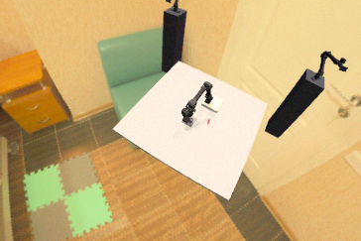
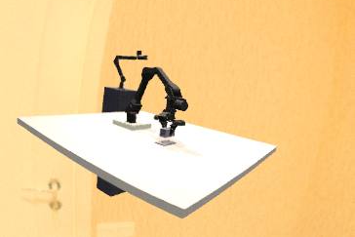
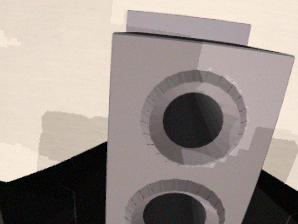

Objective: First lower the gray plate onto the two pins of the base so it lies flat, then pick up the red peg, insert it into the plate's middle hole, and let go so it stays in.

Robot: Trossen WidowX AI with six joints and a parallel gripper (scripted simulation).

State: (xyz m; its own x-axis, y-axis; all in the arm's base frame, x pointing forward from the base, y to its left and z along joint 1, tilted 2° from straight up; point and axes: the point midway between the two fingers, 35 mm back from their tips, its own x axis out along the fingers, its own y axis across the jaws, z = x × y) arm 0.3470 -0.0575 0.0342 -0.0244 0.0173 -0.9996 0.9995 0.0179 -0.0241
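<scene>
Now: gripper tip 4 cm above the gray base. Round my gripper tip: gray plate: 3 cm above.
</scene>
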